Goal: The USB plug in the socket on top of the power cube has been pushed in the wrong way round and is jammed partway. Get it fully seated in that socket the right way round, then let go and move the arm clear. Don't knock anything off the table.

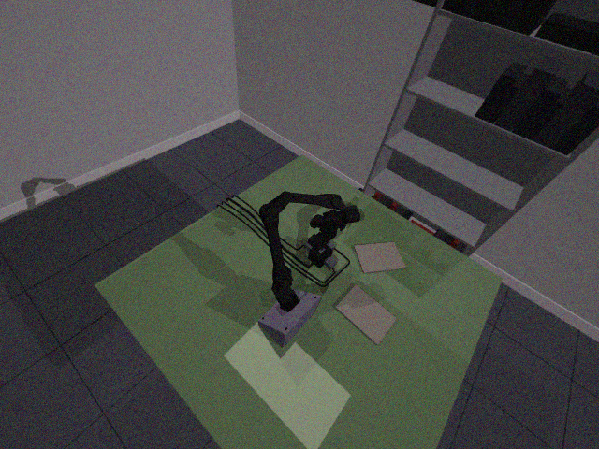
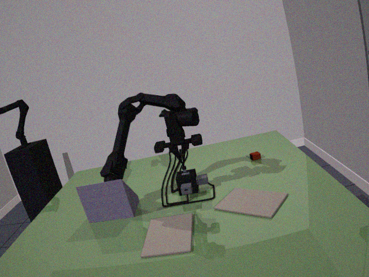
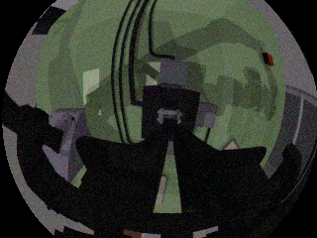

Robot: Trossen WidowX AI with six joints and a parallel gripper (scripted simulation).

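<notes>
My gripper tip is 20 mm above the USB plug.
</notes>
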